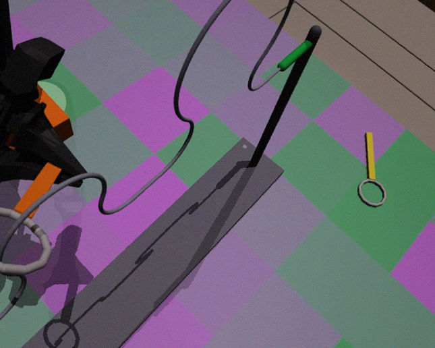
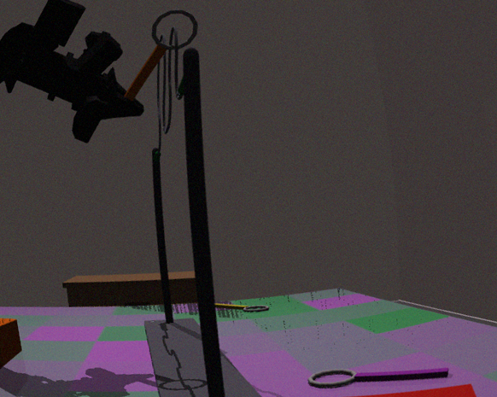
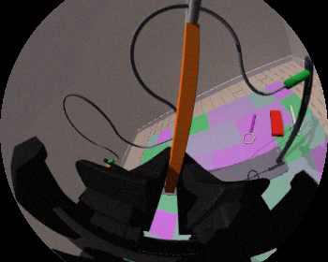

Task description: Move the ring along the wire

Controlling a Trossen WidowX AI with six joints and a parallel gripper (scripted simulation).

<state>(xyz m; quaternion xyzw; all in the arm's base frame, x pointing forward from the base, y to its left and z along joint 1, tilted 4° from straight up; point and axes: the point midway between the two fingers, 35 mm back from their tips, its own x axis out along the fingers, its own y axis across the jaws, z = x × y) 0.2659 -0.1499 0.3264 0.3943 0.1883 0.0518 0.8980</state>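
Right now my gripper tip is 60 mm to the left of the orange-handled ring, 60 mm below it and 10 mm short of it. The rest, counted from my gripper tip: red block (360 mm below, 350 mm to the right, 150 mm ahead); then purple-handled ring (370 mm below, 210 mm to the right, 200 mm ahead); then yellow-handled ring (490 mm to the left, 370 mm below, 310 mm ahead).
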